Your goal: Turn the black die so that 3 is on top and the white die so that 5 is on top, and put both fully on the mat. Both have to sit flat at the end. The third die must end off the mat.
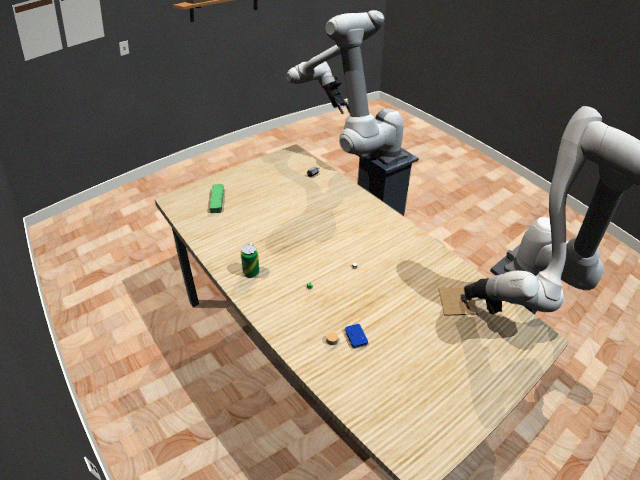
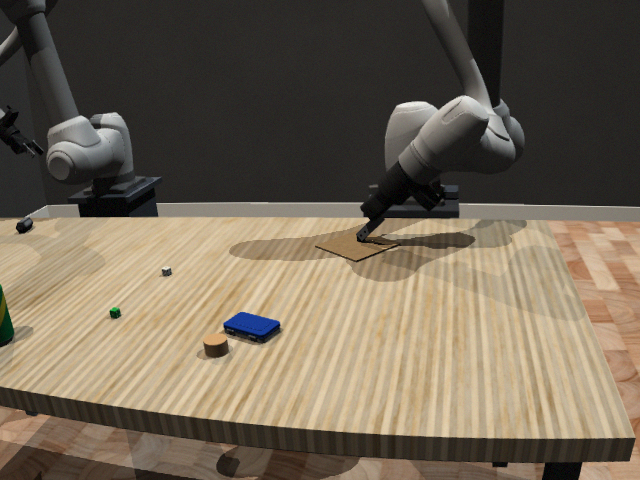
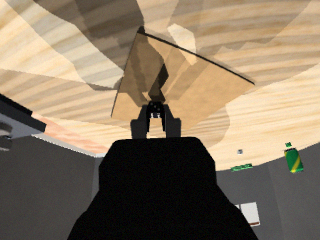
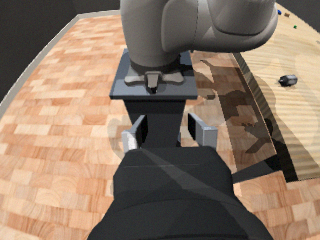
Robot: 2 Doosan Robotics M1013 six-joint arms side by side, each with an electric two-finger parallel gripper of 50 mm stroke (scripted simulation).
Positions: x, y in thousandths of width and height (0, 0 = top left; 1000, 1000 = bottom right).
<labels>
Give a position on a tan mat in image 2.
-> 541, 514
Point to a blue case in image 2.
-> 399, 684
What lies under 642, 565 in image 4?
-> The right gripper.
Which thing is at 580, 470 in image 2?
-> The left gripper.
</labels>
